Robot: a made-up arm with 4 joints.
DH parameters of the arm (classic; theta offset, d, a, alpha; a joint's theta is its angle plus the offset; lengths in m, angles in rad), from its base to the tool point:
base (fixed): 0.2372 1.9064 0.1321 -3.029
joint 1: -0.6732 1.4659 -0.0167 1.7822
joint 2: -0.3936 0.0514 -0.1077 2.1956
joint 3: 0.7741 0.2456 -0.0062 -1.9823
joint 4: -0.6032 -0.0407 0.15 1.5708
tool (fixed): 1.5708 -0.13 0 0
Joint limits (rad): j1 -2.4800..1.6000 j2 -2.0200..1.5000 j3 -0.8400..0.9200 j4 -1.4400..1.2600
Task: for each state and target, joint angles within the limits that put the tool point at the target. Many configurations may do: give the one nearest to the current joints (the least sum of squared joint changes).
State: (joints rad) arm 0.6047 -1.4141 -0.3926 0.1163
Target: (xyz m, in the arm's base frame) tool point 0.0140 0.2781 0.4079
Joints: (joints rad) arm 1.4686 -2.0200 0.3317 0.9494
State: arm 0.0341 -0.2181 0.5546 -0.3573
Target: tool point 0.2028 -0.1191 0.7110
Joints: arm -0.5770 -0.0499 0.5618 -0.8730
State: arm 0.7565 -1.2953 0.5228 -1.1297
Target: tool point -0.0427 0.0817 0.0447
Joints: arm 0.2547 -2.0200 0.5341 -1.2382
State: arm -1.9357 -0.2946 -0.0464 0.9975
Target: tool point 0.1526 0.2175 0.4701
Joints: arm -1.7504 -0.4399 -0.1717 1.1216
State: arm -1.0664 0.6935 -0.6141 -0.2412
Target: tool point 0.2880 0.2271 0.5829
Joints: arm -0.3971 0.5876 -0.8400 -0.1282
